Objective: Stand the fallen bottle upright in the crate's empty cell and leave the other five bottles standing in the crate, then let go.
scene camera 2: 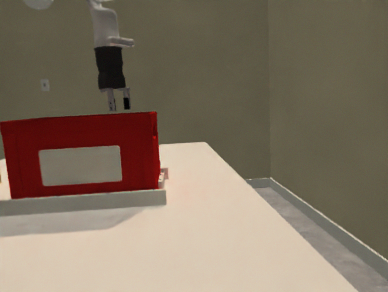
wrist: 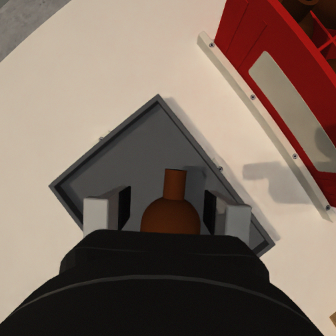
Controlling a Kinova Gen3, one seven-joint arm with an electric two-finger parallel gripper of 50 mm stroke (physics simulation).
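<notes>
The fallen brown bottle lies in the grey tray in the wrist view, neck pointing up the picture; its lower body is hidden behind the gripper housing. My gripper is open and empty. In the wrist view its fingers appear on either side of the bottle's shoulder; the height gap is hard to tell. The red crate stands upright, at the upper right in the wrist view. Part of a brown bottle shows inside it; the other bottles and the empty cell cannot be made out.
A pale strip with screws runs along the crate's base, between crate and tray. In the scene view the crate hides the tray, and the gripper shows above the crate's top edge, behind it. The table ends at the right.
</notes>
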